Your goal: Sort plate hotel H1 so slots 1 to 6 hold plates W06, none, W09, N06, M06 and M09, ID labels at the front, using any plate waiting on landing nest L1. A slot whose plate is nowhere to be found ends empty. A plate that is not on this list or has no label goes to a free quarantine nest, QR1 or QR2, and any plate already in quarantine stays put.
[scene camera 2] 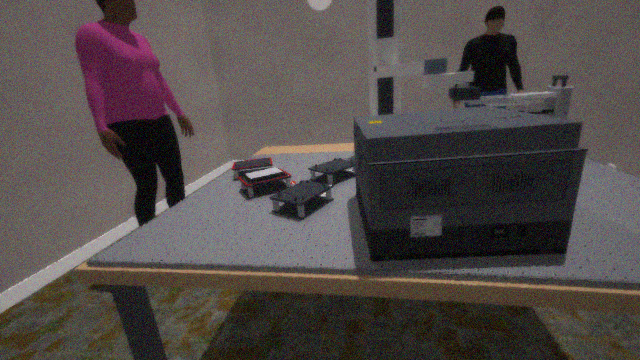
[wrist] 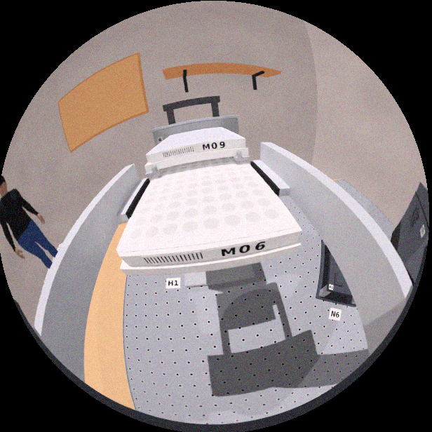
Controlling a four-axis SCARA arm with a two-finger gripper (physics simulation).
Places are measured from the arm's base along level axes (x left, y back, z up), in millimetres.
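Where they show: gripper, fingertip midpoint: (scene camera 2: 509, 98).
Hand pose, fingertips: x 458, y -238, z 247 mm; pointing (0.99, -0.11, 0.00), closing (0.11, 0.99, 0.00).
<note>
Things, the pixels of their centre, and the offset from my fingertips.
- hotel H1 at the middle of its body: (scene camera 2: 537, 119) dz -83, dx +98, dy -16 mm
- white plate at the middle of its body: (scene camera 2: 264, 174) dz -177, dx -906, dy -329 mm
- second red-edged nest at the middle of its body: (scene camera 2: 253, 168) dz -207, dx -1030, dy -136 mm
- large dark instrument at the middle of its body: (scene camera 2: 436, 170) dz -107, dx -357, dy -555 mm
My gripper (wrist: 196, 160) is shut on the white plate M06 (wrist: 215, 207), held level with its label toward the wrist camera. Plate M09 (wrist: 195, 143) sits high in hotel H1 (wrist: 227, 121) (scene camera 2: 563, 102), behind the held plate, label facing front. The held plate hides the hotel's lower slots. The H1 label (wrist: 173, 283) lies on the table below. In scene camera 2, a white plate (scene camera 2: 264, 173) rests on a red-edged nest (scene camera 2: 251, 181); its label cannot be read. A second red-edged nest (scene camera 2: 252, 163) stands behind it. L1 cannot be identified.
Two dark nests (scene camera 2: 302, 192) (scene camera 2: 332, 167) stand left of a large dark instrument (scene camera 2: 470, 185), which hides much of the table. A dark nest (wrist: 340, 285) by the N6 label (wrist: 335, 314) is right of the held plate. Two people (scene camera 2: 120, 75) (scene camera 2: 492, 62) stand beyond the table.
</note>
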